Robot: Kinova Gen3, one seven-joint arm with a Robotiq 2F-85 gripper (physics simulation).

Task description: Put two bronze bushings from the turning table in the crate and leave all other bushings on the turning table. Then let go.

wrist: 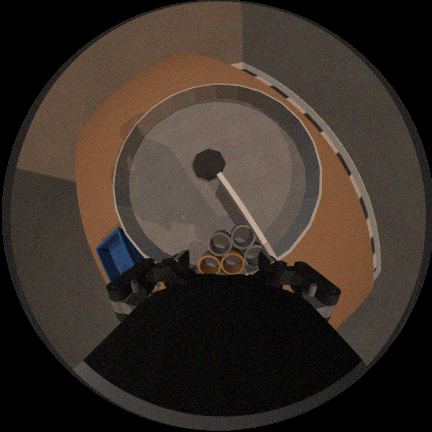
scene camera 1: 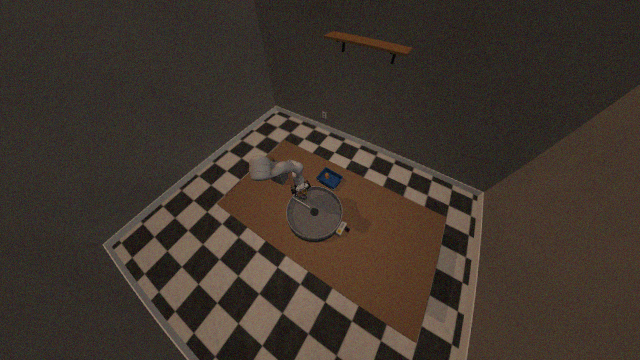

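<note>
The round grey turning table has a raised rim. In the wrist view, two bronze bushings, the left one and the right one, stand side by side near its rim. Grey bushings stand beside them, and a third grey bushing is partly hidden by a finger. My gripper is open and empty above this cluster, with the bronze bushings between its fingertips in the wrist view. The blue crate stands beside the turning table, with a small bronze-coloured bushing in it.
A pale straight bar runs from the dark hub to the rim, right beside the grey bushings. A small white box is at the turning table's outer side. A wooden shelf hangs on the wall, far off.
</note>
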